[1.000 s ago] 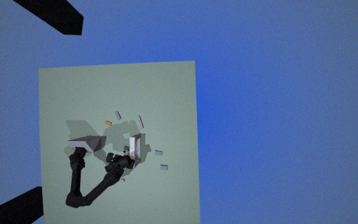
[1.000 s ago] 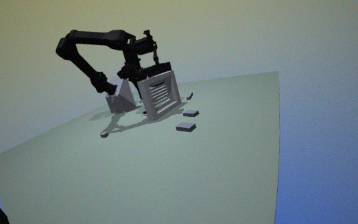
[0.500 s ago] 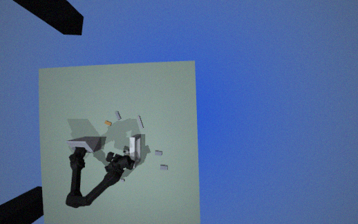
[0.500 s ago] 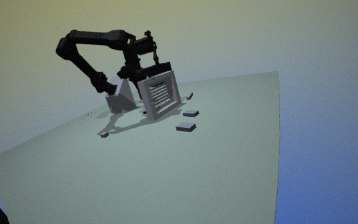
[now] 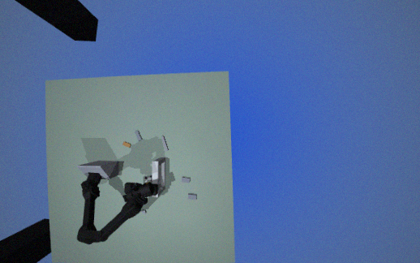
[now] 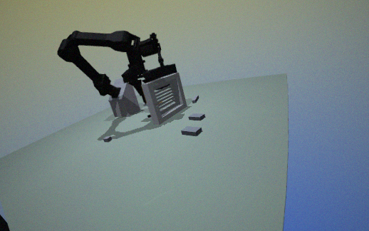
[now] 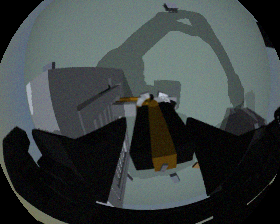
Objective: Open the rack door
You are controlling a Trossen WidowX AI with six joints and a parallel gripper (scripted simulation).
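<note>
Now: gripper tip 1 cm to the right of the orange handle and 2 cm above it.
</note>
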